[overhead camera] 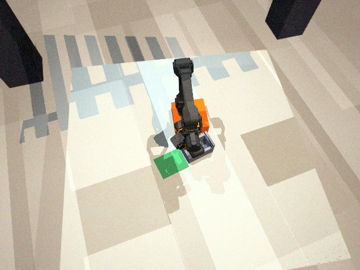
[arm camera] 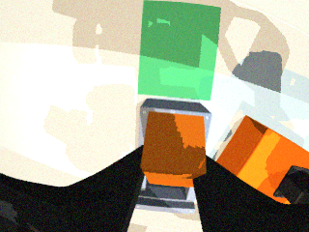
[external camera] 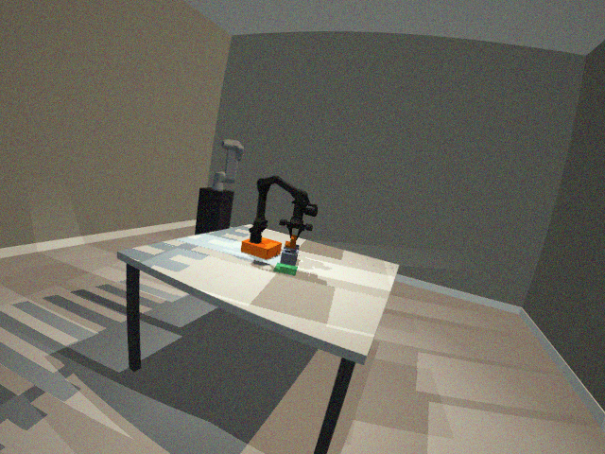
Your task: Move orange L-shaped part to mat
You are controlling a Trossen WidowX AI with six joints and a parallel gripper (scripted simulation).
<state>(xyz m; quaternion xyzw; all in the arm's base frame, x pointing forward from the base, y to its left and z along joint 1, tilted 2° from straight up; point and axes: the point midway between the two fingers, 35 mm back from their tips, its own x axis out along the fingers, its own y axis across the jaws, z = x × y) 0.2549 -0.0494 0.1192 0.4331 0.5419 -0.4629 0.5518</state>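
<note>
Now: gripper tip 170 mm above the green mat, 90 mm to the left of it and 10 mm short of it. Also, from my gripper tip: orange L-shaped part: 30 mm to the left, 30 mm below, 20 mm behind.
</note>
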